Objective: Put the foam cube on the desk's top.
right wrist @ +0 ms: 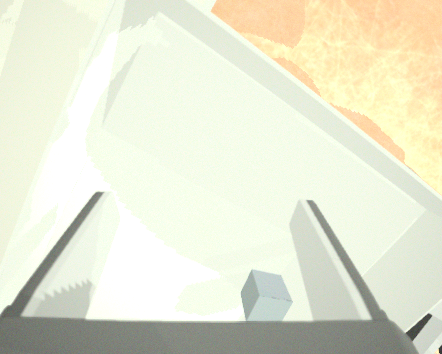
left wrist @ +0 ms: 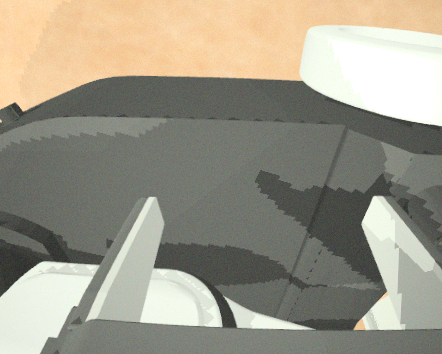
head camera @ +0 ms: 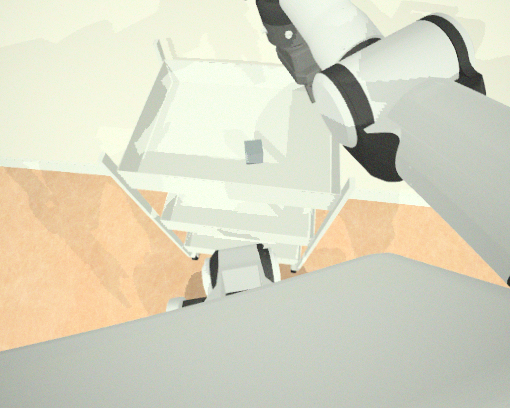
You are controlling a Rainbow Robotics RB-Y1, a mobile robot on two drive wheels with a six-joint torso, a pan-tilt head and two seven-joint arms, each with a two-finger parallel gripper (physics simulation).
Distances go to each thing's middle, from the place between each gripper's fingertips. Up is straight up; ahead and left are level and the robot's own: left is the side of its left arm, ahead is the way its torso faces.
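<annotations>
I can see my right gripper 14 cm to the right of the foam cube (right wrist: 265, 297), 9 cm past it and 8 cm above it. My left hand is 340 mm to the left of the foam cube, 420 mm short of it and 410 mm below it.
</annotations>
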